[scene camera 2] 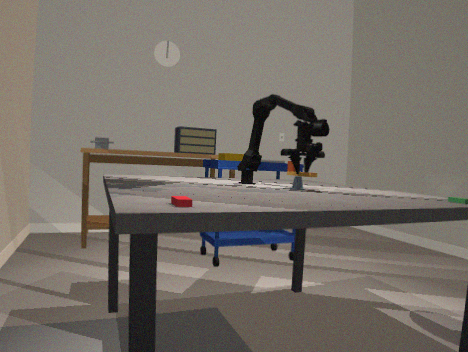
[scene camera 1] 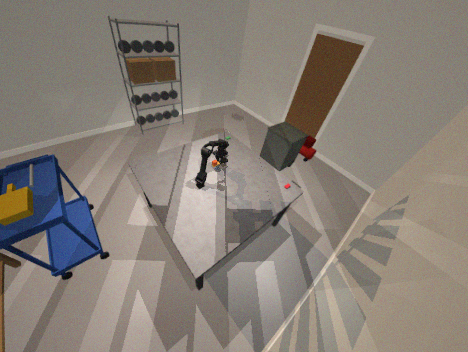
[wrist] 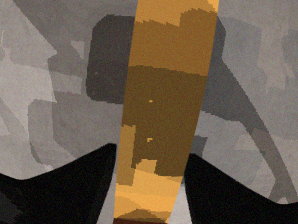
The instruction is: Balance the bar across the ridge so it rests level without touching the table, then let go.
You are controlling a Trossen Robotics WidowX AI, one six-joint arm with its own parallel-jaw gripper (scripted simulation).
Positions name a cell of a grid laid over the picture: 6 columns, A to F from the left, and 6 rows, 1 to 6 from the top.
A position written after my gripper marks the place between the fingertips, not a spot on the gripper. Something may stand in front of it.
In view: my gripper (scene camera 2: D3) and a bar (wrist: D2).
My gripper is seen too in the wrist view (wrist: D5).
